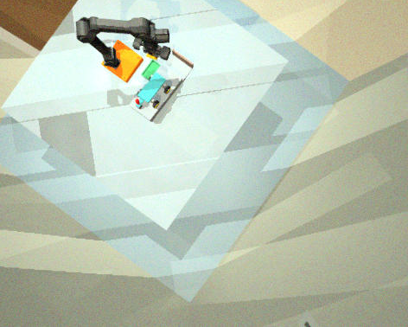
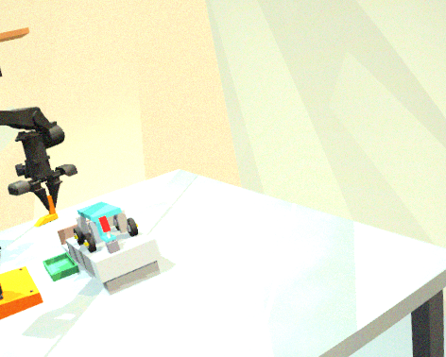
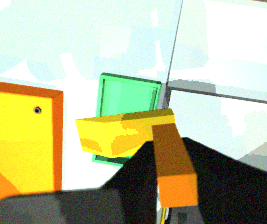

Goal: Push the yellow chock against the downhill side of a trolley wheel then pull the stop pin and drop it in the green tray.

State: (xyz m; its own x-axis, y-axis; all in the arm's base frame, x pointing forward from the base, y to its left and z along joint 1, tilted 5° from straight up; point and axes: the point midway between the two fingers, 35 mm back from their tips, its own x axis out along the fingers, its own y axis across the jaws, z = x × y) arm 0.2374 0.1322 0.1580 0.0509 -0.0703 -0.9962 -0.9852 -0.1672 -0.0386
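My gripper tip is 2 cm past the yellow chock and 1 cm above it. From my gripper tip the other things lie so: green tray (4 cm behind, 5 cm to the right, 16 cm below); cyan trolley (7 cm ahead, 16 cm to the right, 4 cm below); brown block (10 cm ahead, 10 cm to the left, 12 cm below).
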